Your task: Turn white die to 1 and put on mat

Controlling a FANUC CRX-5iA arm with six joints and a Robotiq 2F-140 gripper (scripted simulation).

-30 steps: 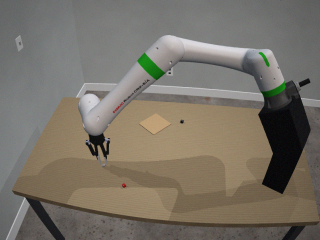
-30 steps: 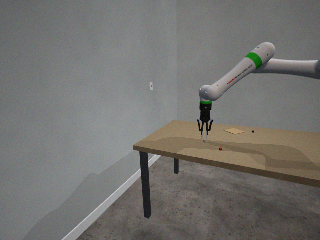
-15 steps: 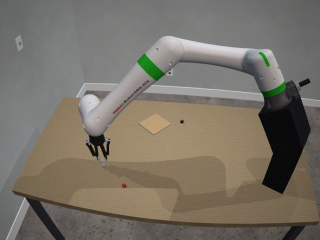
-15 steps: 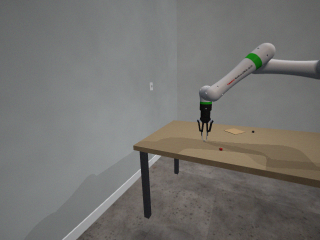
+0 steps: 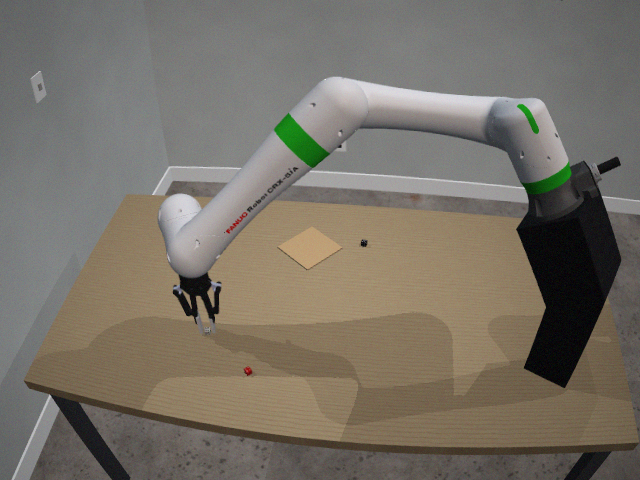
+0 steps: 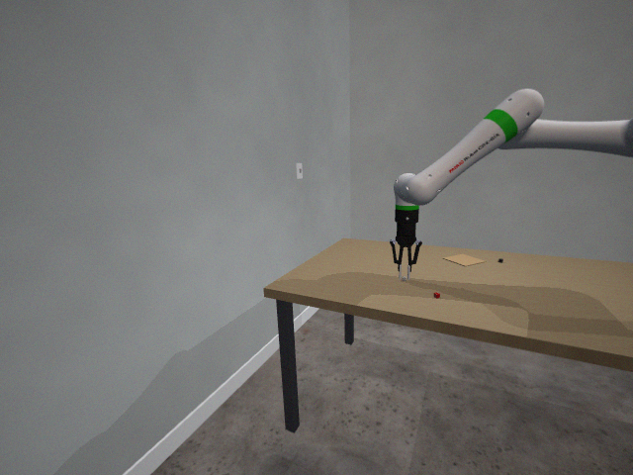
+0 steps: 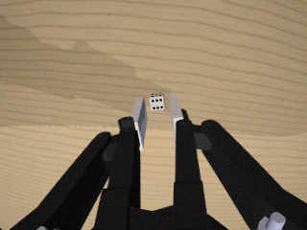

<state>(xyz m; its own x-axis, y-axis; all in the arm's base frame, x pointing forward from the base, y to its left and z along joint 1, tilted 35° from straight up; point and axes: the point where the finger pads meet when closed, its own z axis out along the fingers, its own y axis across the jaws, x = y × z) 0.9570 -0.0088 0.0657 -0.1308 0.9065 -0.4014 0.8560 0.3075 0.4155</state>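
Now: hand 3 cm above the white die and 1 cm to the right of it. Round my hand: tan mat (35 cm to the right, 26 cm behind, 4 cm below); black die (42 cm behind, 37 cm to the right, 3 cm below); red die (14 cm to the left, 13 cm behind, 3 cm below).
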